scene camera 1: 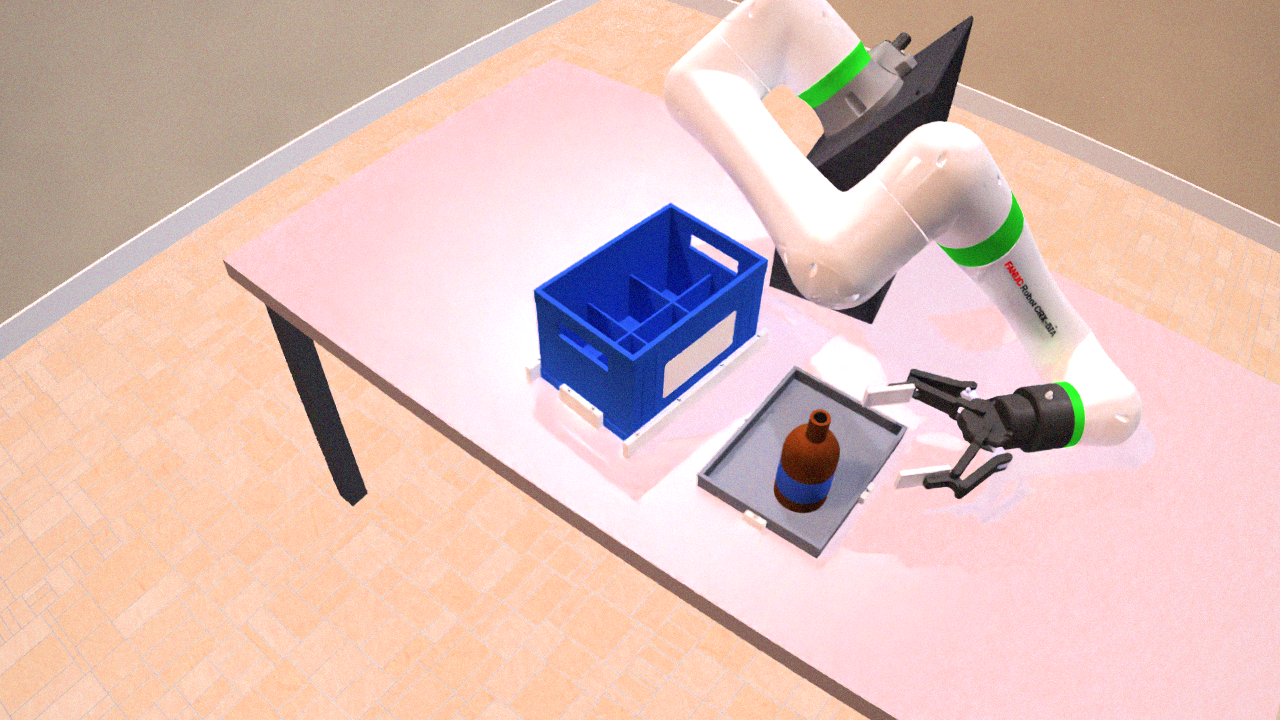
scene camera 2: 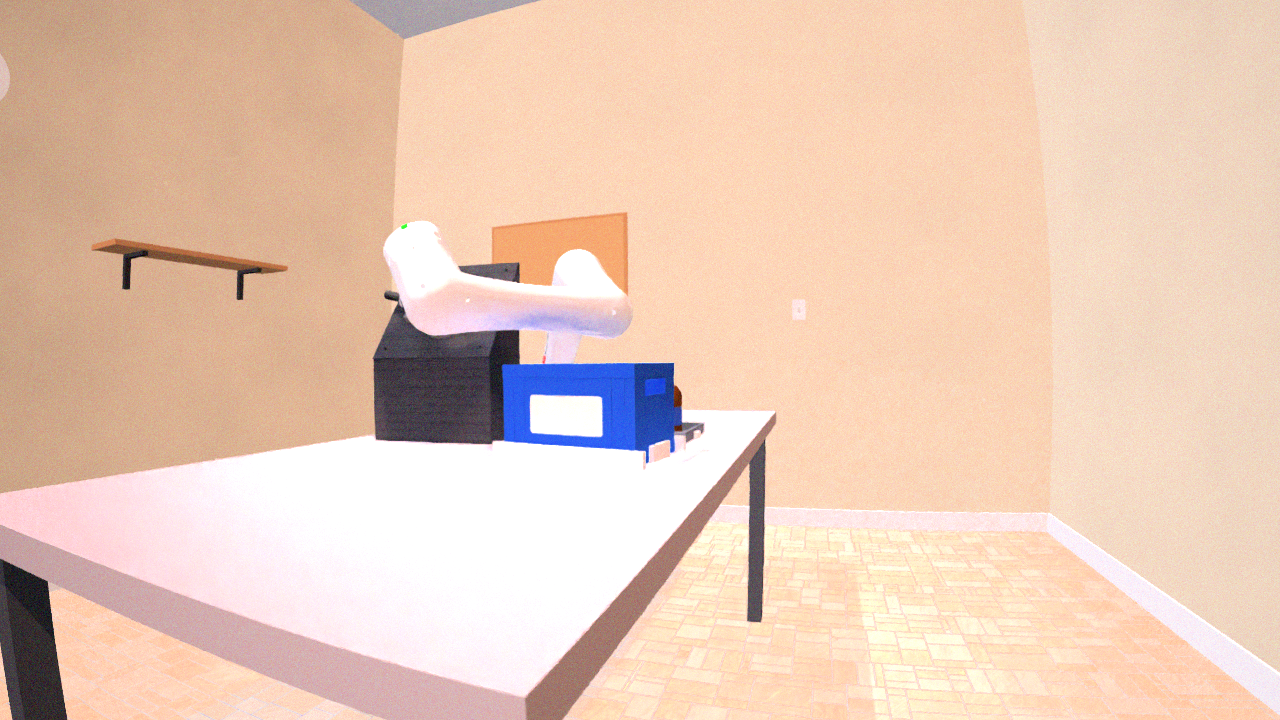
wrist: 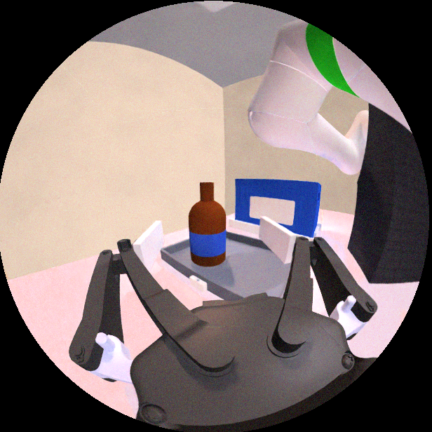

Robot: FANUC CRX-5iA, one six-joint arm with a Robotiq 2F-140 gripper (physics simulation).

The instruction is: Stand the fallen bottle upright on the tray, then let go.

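Places are measured from the arm's base along level axes (x ahead, y left, z up), in millimetres.
Where they show: gripper, fingertip midpoint: (scene camera 1: 880, 437); arm's base, link origin: (scene camera 1: 866, 111).
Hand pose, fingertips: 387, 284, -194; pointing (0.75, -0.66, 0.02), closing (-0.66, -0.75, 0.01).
Observation:
Things, the pixels of their top centre, and the offset from my fingertips, as dx, dy, dz. "spot": a spot on its surface instead.
- brown bottle, top centre: (scene camera 1: 820, 417) +72, -61, +60
- grey tray, surface spot: (scene camera 1: 751, 443) spot: +50, -158, -94
- blue crate, top centre: (scene camera 1: 653, 273) (scene camera 2: 589, 363) +19, -368, +76
The brown bottle (scene camera 1: 808, 461) (wrist: 207, 225) with a blue label stands upright on the grey tray (scene camera 1: 751, 443) (wrist: 250, 267), near the tray's front side. In scene camera 2 a small part of the bottle (scene camera 2: 677, 396) shows behind the blue crate. My gripper (scene camera 1: 899, 436) (wrist: 212, 229) is open and empty. It points level toward the bottle from the right in scene camera 1, with its white finger pads apart from the bottle and near the tray's right edge. The gripper does not show in scene camera 2.
A blue crate (scene camera 1: 586, 380) (scene camera 2: 657, 416) (wrist: 312, 210) with compartments stands beside the tray, with white blocks at its base. The dark robot stand (scene camera 1: 930, 98) (scene camera 2: 434, 398) (wrist: 387, 200) rises behind them. Small white blocks (scene camera 1: 754, 519) (wrist: 198, 283) touch the tray's edges.

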